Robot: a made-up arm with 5 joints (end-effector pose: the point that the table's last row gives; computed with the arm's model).
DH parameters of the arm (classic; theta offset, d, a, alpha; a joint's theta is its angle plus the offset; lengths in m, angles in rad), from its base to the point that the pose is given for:
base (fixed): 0 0.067 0.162 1.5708
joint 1: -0.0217 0 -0.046 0
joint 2: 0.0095 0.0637 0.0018 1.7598
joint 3: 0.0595 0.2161 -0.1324 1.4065
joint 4: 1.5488 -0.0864 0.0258 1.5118
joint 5: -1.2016 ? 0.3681 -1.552
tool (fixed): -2.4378 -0.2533 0 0
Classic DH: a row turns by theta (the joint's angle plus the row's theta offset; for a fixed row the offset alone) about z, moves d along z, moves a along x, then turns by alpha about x.
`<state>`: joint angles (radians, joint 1 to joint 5).
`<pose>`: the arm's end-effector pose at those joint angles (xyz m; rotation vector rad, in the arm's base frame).
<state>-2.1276 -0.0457 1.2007 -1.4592 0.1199</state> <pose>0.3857 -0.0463 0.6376 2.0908 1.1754 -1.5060</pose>
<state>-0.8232 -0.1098 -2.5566 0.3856 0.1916</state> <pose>0.3373 0.2847 -0.2934 0.3426 -2.1554 0.2941</pose>
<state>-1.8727 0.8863 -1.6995 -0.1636 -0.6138</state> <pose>0.4504 -0.2800 -0.1250 -0.9928 -2.2525 -0.2327</pose>
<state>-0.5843 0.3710 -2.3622 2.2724 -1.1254</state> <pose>0.0682 0.3113 -0.2494 -0.6138 1.1965 -1.0608</pose>
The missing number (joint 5, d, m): -0.0403
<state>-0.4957 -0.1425 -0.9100 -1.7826 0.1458</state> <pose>0.2253 -0.4828 -0.2813 -1.1375 -1.3625 -1.8773</pose>
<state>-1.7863 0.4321 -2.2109 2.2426 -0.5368</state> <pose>0.0063 0.3141 -0.2286 -1.0315 2.2163 -1.5763</pose>
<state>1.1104 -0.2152 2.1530 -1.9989 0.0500</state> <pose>0.0033 0.4155 -0.2703 1.2778 -1.0070 0.7520</pose>
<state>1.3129 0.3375 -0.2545 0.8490 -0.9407</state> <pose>0.0643 -0.2631 0.1860 1.8888 0.7573 0.5610</pose>
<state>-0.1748 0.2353 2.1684 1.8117 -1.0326</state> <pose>-0.2128 -0.0909 -0.1793 -1.1280 0.3477 0.5400</pose>
